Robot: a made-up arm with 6 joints. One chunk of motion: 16 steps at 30 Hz.
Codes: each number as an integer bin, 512 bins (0 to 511) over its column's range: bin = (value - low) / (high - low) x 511, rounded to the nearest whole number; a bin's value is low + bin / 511 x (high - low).
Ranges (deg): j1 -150.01..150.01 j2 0..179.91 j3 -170..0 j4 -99.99..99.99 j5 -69.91..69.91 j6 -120.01..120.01
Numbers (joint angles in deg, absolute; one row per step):
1: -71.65 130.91 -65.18 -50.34 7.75 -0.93
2: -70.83 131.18 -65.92 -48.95 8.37 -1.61
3: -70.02 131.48 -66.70 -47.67 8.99 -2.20
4: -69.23 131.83 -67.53 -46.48 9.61 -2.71
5: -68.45 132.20 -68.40 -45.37 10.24 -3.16
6: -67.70 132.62 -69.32 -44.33 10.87 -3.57
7: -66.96 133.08 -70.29 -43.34 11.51 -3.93
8: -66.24 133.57 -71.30 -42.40 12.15 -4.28
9: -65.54 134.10 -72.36 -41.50 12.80 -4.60
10: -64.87 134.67 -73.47 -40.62 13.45 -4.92
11: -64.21 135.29 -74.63 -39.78 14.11 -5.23
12: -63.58 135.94 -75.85 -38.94 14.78 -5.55
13: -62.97 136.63 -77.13 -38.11 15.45 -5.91
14: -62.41 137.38 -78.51 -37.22 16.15 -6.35
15: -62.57 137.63 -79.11 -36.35 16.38 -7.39
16: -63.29 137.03 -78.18 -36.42 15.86 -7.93
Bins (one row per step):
1: 133 372 315 127 284 254
2: 135 373 313 130 286 252
3: 136 373 311 134 288 251
4: 138 374 308 137 291 250
5: 139 375 305 140 293 249
6: 140 377 303 142 295 248
7: 141 378 300 145 298 247
8: 143 379 297 147 300 246
9: 144 381 293 149 302 246
10: 145 383 290 152 305 245
11: 146 384 287 154 307 244
12: 147 386 283 156 310 244
13: 148 388 279 158 312 243
14: 149 390 275 160 315 242
15: 149 391 273 163 315 240
16: 148 389 276 162 313 239

